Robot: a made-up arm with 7 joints. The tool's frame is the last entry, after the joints.
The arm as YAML. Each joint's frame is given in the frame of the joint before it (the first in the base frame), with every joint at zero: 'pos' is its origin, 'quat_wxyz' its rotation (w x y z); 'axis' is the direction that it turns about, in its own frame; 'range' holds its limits. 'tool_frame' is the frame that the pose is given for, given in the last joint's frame.
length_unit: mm
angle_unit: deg
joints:
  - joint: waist
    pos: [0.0, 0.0, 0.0]
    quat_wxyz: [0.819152, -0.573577, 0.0, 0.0]
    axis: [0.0, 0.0, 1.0]
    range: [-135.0, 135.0]
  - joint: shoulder
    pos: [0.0, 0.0, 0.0]
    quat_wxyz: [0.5, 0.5, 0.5, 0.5]
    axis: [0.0, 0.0, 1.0]
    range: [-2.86, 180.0]
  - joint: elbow
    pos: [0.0, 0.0, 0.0]
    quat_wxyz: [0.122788, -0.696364, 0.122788, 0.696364]
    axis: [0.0, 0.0, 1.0]
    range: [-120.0, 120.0]
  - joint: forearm
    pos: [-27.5, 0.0, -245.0]
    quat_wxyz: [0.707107, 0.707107, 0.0, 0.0]
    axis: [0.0, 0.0, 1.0]
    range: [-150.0, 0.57]
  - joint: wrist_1
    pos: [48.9, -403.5, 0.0]
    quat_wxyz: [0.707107, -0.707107, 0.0, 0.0]
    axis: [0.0, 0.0, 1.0]
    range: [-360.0, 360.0]
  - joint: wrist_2
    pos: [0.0, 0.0, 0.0]
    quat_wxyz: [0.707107, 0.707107, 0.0, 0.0]
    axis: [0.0, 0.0, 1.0]
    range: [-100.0, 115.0]
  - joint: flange
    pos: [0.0, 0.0, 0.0]
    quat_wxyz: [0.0, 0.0, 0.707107, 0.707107]
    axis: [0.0, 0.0, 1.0]
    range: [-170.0, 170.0]
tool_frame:
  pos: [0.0, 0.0, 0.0]
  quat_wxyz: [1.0, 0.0, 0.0, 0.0]
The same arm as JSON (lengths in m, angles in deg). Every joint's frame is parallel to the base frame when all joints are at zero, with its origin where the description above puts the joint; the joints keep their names.
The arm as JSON. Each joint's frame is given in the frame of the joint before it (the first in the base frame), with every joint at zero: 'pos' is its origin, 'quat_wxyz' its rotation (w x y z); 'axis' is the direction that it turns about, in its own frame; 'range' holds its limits. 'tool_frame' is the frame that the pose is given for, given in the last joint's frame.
{
  "length_unit": "m",
  "angle_unit": "deg",
  "joints": [
    {
      "joint": "waist",
      "pos": [
        0.0,
        0.0,
        0.0
      ],
      "quat_wxyz": [
        1.0,
        0.0,
        0.0,
        0.0
      ],
      "axis": [
        0.0,
        0.9397,
        0.342
      ],
      "range": [
        -135.0,
        135.0
      ]
    },
    {
      "joint": "shoulder",
      "pos": [
        0.0,
        0.0,
        0.0
      ],
      "quat_wxyz": [
        1.0,
        0.0,
        0.0,
        0.0
      ],
      "axis": [
        1.0,
        0.0,
        0.0
      ],
      "range": [
        -2.86,
        180.0
      ]
    },
    {
      "joint": "elbow",
      "pos": [
        0.0,
        0.0,
        0.0
      ],
      "quat_wxyz": [
        1.0,
        0.0,
        0.0,
        0.0
      ],
      "axis": [
        0.0,
        0.0,
        1.0
      ],
      "range": [
        -120.0,
        120.0
      ]
    },
    {
      "joint": "forearm",
      "pos": [
        0.0275,
        0.0,
        -0.245
      ],
      "quat_wxyz": [
        1.0,
        0.0,
        0.0,
        0.0
      ],
      "axis": [
        0.0,
        1.0,
        0.0
      ],
      "range": [
        -150.0,
        0.57
      ]
    },
    {
      "joint": "wrist_1",
      "pos": [
        -0.0489,
        0.0,
        -0.4035
      ],
      "quat_wxyz": [
        1.0,
        0.0,
        0.0,
        0.0
      ],
      "axis": [
        0.0,
        0.0,
        1.0
      ],
      "range": [
        -360.0,
        360.0
      ]
    },
    {
      "joint": "wrist_2",
      "pos": [
        0.0,
        0.0,
        0.0
      ],
      "quat_wxyz": [
        1.0,
        0.0,
        0.0,
        0.0
      ],
      "axis": [
        0.0,
        1.0,
        0.0
      ],
      "range": [
        -100.0,
        115.0
      ]
    },
    {
      "joint": "flange",
      "pos": [
        0.0,
        0.0,
        0.0
      ],
      "quat_wxyz": [
        1.0,
        0.0,
        0.0,
        0.0
      ],
      "axis": [
        0.0,
        0.0,
        1.0
      ],
      "range": [
        -170.0,
        170.0
      ]
    }
  ],
  "tool_frame": {
    "pos": [
      0.0,
      0.0,
      0.0
    ],
    "quat_wxyz": [
      1.0,
      -0.000001,
      0.0,
      0.0
    ]
  }
}

